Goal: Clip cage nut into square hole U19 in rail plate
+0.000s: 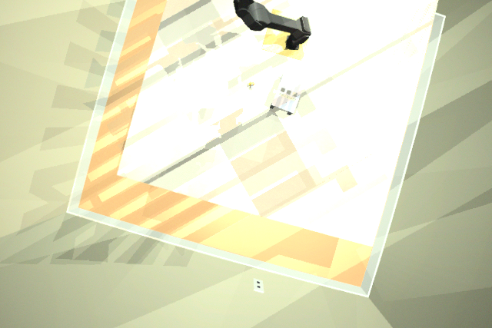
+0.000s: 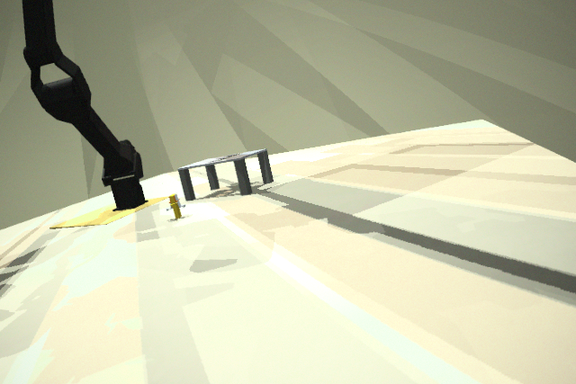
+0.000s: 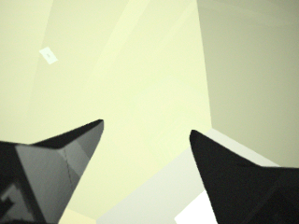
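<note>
The yellow cage nut is 3 cm behind my gripper tip and 58 cm below it.
</note>
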